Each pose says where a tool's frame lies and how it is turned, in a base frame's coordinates. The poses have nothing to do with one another.
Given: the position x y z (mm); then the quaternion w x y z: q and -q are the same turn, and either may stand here.
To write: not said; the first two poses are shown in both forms.
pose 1, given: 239.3, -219.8, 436.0, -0.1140, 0.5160, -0.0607, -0.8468
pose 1, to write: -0.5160, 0.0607, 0.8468, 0.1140, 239.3, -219.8, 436.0
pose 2, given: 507.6, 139.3, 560.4, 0.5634, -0.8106, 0.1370, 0.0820
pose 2, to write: -0.8106, 0.1370, 0.0820, 0.5634, 507.6, 139.3, 560.4
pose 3, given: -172.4, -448.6, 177.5, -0.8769, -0.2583, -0.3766, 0.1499
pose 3, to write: 0.2583, 0.3766, -0.1499, 0.8769, -172.4, -448.6, 177.5
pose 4, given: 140.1, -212.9, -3.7, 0.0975, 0.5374, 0.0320, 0.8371
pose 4, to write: 0.5374, 0.0320, 0.8371, 0.0975, 140.1, -212.9, -3.7
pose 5, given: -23.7, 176.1, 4.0, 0.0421, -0.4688, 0.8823, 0.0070
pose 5, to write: -0.4688, 0.8823, 0.0070, 0.0421, -23.7, 176.1, 4.0
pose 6, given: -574.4, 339.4, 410.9, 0.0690, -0.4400, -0.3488, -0.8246
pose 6, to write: -0.4400, -0.3488, -0.8246, 0.0690, -574.4, 339.4, 410.9
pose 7, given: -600.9, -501.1, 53.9, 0.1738, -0.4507, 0.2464, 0.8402
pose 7, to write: -0.4507, 0.2464, 0.8402, 0.1738, -600.9, -501.1, 53.9
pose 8, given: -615.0, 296.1, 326.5, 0.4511, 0.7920, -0.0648, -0.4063
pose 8, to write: 0.7920, -0.0648, -0.4063, 0.4511, -615.0, 296.1, 326.5
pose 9, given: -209.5, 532.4, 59.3, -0.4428, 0.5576, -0.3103, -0.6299
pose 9, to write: -0.5576, 0.3103, 0.6299, 0.4428, -209.5, 532.4, 59.3
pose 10, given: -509.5, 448.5, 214.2, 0.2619, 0.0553, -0.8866, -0.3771
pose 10, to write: 0.0553, -0.8866, -0.3771, 0.2619, -509.5, 448.5, 214.2
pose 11, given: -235.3, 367.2, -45.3, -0.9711, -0.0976, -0.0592, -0.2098
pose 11, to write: 0.0976, 0.0592, 0.2098, 0.9711, -235.3, 367.2, -45.3
